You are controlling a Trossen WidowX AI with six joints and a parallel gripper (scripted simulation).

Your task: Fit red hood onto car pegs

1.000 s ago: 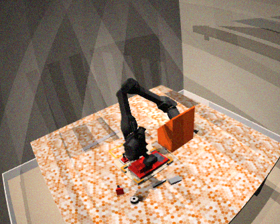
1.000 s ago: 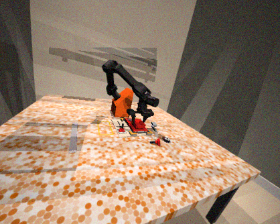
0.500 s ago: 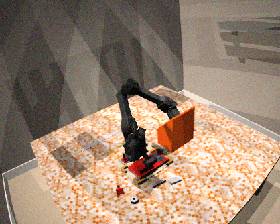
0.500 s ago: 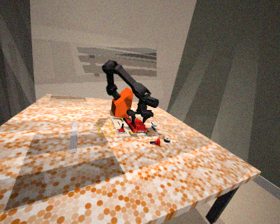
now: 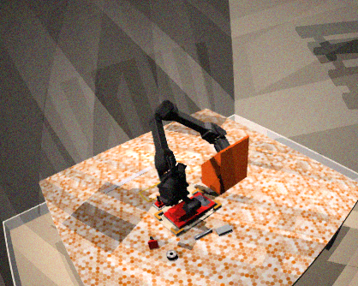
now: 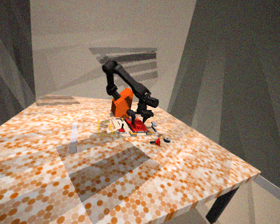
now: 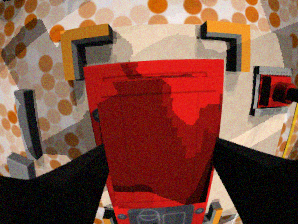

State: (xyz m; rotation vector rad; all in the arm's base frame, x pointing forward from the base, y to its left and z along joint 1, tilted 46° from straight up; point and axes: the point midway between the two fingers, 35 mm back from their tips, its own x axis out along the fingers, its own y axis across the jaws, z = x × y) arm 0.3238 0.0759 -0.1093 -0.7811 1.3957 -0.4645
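The red hood is 10 mm above my gripper tip. Also, from my gripper tip: grey engine block (10 mm below); then dark wheel (170 mm to the left, 140 mm ahead, 30 mm below); then white strip (380 mm to the right, 100 mm ahead, 40 mm below).
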